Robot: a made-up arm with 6 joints. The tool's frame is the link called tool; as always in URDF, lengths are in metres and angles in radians. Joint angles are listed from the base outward. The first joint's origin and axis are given. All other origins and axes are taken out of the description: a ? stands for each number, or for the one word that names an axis. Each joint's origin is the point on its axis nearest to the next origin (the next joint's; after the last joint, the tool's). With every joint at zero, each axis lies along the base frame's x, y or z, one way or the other. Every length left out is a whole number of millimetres.
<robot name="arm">
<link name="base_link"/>
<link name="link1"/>
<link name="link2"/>
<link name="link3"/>
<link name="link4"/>
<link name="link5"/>
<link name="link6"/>
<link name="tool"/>
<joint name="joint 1" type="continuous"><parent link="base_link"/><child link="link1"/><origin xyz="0 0 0.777" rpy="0 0 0"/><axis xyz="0 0 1"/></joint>
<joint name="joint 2" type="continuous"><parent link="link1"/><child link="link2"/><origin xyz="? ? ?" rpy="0 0 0"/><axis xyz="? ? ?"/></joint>
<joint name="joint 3" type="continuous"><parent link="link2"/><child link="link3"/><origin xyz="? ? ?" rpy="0 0 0"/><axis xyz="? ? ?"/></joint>
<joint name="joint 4" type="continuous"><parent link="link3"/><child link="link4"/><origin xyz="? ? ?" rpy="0 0 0"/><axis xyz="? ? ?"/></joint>
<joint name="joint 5" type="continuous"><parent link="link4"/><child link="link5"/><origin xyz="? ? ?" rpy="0 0 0"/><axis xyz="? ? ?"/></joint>
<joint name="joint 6" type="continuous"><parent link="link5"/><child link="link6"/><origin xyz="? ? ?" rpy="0 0 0"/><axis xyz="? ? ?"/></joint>
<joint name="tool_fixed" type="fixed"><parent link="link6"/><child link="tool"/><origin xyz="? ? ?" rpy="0 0 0"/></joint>
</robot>
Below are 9 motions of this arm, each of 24 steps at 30 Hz.
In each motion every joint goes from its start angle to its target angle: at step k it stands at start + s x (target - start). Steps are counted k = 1, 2, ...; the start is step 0. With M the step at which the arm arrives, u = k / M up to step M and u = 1 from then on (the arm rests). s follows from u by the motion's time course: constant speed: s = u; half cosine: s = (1 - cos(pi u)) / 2; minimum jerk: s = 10 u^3 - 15 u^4 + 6 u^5.
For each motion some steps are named. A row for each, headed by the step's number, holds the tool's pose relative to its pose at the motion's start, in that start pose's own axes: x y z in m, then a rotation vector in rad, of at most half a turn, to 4 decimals.
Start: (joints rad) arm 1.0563 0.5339 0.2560 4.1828 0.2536 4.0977
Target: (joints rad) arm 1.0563 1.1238 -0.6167 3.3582 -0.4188 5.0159
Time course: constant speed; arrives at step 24
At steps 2, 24:
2: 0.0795 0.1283 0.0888 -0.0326 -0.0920 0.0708
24: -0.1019 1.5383 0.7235 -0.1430 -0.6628 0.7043

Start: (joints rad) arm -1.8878 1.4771 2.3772 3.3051 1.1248 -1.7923
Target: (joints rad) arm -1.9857 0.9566 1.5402 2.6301 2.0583 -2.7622
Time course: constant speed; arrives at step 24
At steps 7, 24:
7: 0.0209 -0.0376 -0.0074 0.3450 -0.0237 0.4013
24: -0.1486 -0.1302 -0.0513 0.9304 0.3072 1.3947

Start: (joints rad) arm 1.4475 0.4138 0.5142 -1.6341 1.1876 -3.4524
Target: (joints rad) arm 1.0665 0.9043 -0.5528 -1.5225 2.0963 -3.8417
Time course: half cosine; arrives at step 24
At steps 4, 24:
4: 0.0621 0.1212 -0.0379 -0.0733 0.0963 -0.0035
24: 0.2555 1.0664 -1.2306 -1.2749 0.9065 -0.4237

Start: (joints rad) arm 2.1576 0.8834 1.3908 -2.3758 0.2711 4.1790
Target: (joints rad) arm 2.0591 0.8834 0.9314 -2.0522 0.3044 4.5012
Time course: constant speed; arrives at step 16
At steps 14, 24:
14: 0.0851 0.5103 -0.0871 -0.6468 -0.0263 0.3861
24: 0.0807 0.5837 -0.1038 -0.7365 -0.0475 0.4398

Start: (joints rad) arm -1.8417 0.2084 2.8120 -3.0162 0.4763 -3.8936
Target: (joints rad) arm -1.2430 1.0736 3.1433 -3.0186 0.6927 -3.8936
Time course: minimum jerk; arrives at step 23
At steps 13, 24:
13: -0.3346 -0.4047 -0.5500 0.3347 0.3047 -0.3968
24: -0.6328 -0.3527 -0.8710 0.5675 0.5311 -0.5686

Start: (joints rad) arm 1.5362 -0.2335 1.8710 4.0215 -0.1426 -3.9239
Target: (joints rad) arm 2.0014 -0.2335 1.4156 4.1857 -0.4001 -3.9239
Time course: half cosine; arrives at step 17
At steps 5, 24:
5: -0.0036 -0.0520 -0.1133 0.0556 0.0522 -0.0030
24: -0.1011 -0.0660 -0.5499 0.3501 0.2205 0.0577

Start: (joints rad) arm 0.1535 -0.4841 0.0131 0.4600 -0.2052 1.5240
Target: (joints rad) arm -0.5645 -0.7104 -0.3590 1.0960 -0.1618 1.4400
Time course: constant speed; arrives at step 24
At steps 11, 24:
11: -0.1048 0.1665 -0.1868 -0.3501 0.2989 0.1846
24: -0.3092 0.3269 -0.3451 -0.7408 0.5810 0.4850

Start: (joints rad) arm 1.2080 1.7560 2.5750 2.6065 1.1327 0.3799
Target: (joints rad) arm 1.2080 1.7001 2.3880 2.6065 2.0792 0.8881
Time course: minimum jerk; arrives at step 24
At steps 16, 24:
16: 0.0127 -0.0195 0.1500 -0.3235 -0.7047 -0.4582
24: -0.0053 -0.0224 0.1764 -0.3896 -0.8576 -0.6336

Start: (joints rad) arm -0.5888 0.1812 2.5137 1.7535 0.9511 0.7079
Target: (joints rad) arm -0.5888 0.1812 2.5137 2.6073 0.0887 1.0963
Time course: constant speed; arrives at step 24
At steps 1, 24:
1: -0.0002 0.0100 -0.0020 -0.0374 0.0083 0.0452
24: -0.0831 0.1234 -0.1214 -1.1226 0.1632 0.9338

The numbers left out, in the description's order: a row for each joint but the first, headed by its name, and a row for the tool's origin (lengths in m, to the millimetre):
joint 2: xyz 0.198 0 0, axis 0 1 0
joint 3: xyz 0 0 1.037, axis 0 -1 0
joint 4: xyz 1.024 0 0.197, axis -1 0 0
joint 5: xyz 0 0 0, axis 0 -1 0
joint 6: xyz 0.222 0 0, axis -1 0 0
tool: xyz 0 0 0

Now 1 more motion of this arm.
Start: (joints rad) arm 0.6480 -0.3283 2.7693 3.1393 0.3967 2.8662
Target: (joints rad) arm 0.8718 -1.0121 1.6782 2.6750 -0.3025 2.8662
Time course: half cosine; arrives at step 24
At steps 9, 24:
9: 0.2015 -0.0800 0.0988 0.1664 -0.1000 -0.0048
24: 0.4075 -0.3623 0.3794 0.5250 -0.3960 -0.1848

